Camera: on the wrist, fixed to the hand. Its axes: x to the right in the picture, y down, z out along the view.
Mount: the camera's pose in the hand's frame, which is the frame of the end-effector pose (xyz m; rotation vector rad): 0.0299 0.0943 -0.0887 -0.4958 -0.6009 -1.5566
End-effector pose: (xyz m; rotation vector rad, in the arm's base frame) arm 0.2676 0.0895 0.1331 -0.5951 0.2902 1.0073
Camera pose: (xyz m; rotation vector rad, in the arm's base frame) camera 0.2057 0.0954 0.0157 -0.6961 -0.8995 -0.3274
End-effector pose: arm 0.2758 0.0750 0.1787 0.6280 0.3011 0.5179
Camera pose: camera 0.2291 0.1987 0.1658 -0.0734 0.0166 -1.0640
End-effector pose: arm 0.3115 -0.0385 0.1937 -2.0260 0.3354 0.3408
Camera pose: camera 0.3121 -0.1625 0.1459 -1.9050 -1.7427 -0.0071
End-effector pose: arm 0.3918 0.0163 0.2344 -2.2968 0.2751 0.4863
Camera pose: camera 0.4101 -0.1143 0.2181 -1.9088 -1.9126 0.3459
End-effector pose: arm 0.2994 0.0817 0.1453 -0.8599 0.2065 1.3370
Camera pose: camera 0.2515 0.0457 0.0267 -0.6546 -1.1115 0.0697
